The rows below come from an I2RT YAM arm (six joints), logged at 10 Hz.
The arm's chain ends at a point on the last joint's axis. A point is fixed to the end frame.
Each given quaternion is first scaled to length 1.
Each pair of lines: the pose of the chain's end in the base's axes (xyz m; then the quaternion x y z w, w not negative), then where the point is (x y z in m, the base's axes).
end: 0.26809 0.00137 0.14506 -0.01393 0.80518 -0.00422 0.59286
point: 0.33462 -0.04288 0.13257
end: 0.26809 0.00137 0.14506 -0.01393 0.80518 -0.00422 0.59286
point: 0.33462 -0.04288 0.13257
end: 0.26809 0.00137 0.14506 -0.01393 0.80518 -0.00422 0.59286
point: 0.33462 -0.04288 0.13257
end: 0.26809 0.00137 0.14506 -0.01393 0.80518 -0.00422 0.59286
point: 0.33462 -0.04288 0.13257
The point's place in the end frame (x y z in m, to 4 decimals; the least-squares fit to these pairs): -0.0066 -0.0451 0.0668
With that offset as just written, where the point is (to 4 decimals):
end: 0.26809 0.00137 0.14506 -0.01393 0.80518 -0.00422 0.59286
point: 0.3346 -0.0429 0.1326
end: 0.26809 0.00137 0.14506 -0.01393 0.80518 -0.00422 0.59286
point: 0.3346 -0.0429 0.1326
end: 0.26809 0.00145 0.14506 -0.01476 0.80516 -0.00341 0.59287
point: 0.3347 -0.0426 0.1326
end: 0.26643 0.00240 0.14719 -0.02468 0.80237 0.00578 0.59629
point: 0.3343 -0.0398 0.1351
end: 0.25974 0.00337 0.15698 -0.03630 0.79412 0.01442 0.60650
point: 0.3291 -0.0369 0.1467
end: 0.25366 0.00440 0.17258 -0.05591 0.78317 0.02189 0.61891
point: 0.3249 -0.0331 0.1650
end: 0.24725 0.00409 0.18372 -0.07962 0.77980 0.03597 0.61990
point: 0.3205 -0.0295 0.1768
